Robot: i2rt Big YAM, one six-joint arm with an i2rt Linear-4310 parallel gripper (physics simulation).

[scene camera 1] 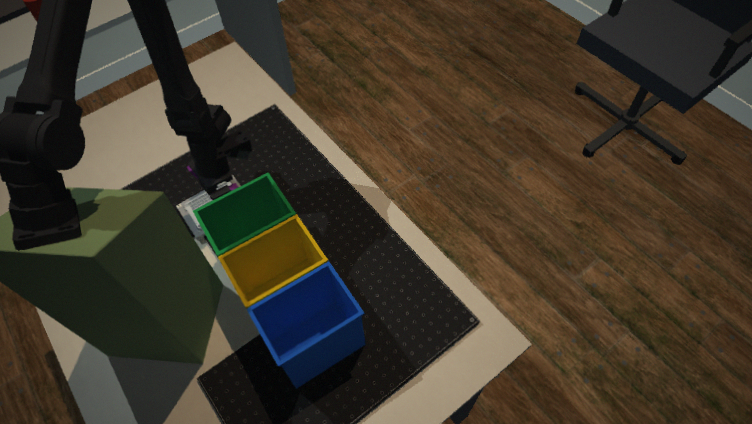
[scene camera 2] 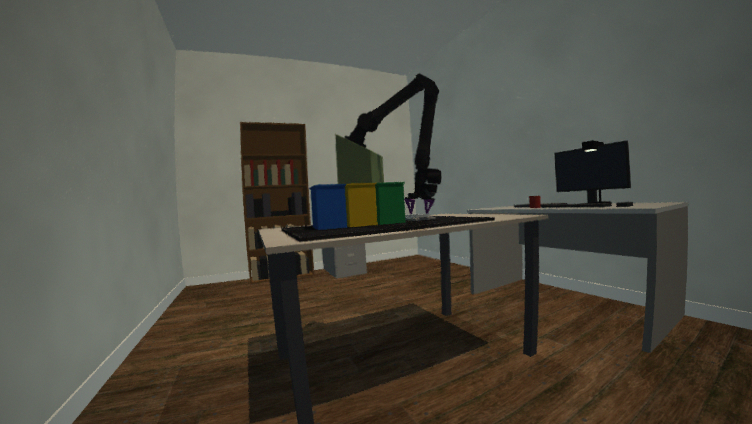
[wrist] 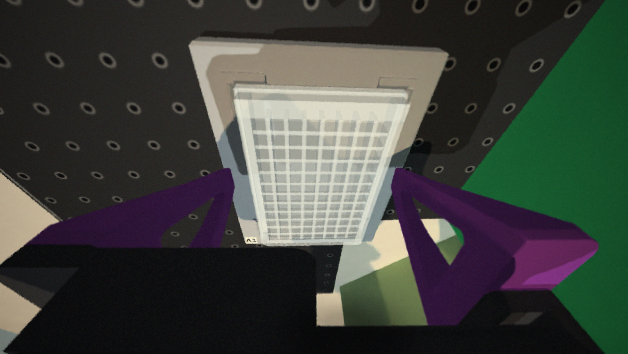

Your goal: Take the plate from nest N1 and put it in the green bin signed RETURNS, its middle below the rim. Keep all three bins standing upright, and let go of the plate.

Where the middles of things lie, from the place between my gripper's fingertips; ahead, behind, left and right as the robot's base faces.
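Counting from my hand, I find the white gridded plate (wrist: 316, 156) 1 cm below it, 2 cm behind it and 1 cm to the right of it. The pale nest (wrist: 304, 63) is 2 cm below my hand, and it is also 2 cm behind and 1 cm to the right of that hand.
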